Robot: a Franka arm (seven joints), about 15 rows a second.
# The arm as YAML. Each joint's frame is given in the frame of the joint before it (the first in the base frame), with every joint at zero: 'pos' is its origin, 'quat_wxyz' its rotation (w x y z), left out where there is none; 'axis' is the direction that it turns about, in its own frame. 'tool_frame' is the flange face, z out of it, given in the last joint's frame.
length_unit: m
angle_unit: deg
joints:
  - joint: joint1
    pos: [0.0, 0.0, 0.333]
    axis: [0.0, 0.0, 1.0]
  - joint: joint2
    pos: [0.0, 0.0, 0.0]
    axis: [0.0, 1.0, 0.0]
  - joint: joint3
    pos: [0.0, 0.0, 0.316]
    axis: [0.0, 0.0, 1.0]
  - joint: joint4
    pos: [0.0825, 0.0, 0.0]
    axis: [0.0, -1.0, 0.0]
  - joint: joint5
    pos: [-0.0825, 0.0, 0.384]
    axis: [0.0, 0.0, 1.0]
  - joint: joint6
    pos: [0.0, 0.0, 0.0]
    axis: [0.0, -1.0, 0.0]
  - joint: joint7
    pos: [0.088, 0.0, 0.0]
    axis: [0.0, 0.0, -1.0]
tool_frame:
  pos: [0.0, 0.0, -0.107]
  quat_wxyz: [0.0, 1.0, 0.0, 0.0]
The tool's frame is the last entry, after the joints.
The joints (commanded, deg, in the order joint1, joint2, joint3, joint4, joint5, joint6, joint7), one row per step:
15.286 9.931 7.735 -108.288 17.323 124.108 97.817
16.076 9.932 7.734 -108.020 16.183 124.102 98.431
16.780 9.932 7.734 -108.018 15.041 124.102 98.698
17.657 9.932 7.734 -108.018 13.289 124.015 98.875
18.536 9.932 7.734 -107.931 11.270 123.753 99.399
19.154 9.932 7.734 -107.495 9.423 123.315 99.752
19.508 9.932 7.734 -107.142 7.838 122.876 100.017
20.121 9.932 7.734 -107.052 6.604 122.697 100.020
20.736 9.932 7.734 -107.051 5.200 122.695 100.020
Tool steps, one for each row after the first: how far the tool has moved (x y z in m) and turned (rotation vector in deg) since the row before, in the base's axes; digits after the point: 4 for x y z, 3 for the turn. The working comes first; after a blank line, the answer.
Tool pose at each row, in the base's axes (x y z in m, rotation vector in deg; the steps are taken from these numbers as rounded here):
0.5604 0.2471 0.4265 -123.485 111.203 16.296
0.5580 0.2544 0.4285 -124.612 110.642 15.149
0.5550 0.2605 0.4283 -126.083 109.927 14.082
0.5512 0.2679 0.4279 -128.376 108.760 12.412
0.5473 0.2751 0.4279 -130.617 107.873 10.533
0.5455 0.2802 0.4305 -132.475 106.940 8.634
0.5446 0.2829 0.4326 -133.951 106.323 6.997
0.5419 0.2879 0.4329 -135.579 105.237 5.711
0.5392 0.2927 0.4328 -137.246 104.028 4.138

-0.0024 0.0073 0.0020 -0.810 -0.472 0.732
-0.0030 0.0061 -0.0002 -0.912 -0.351 0.981
-0.0038 0.0074 -0.0004 -1.422 -0.543 1.545
-0.0039 0.0072 0.0000 -1.640 -0.512 1.364
-0.0018 0.0051 0.0026 -1.414 -0.665 1.196
-0.0009 0.0027 0.0021 -1.251 -0.521 0.877
-0.0027 0.0050 0.0003 -1.001 -0.437 1.191
-0.0027 0.0048 -0.0001 -1.098 -0.601 1.250

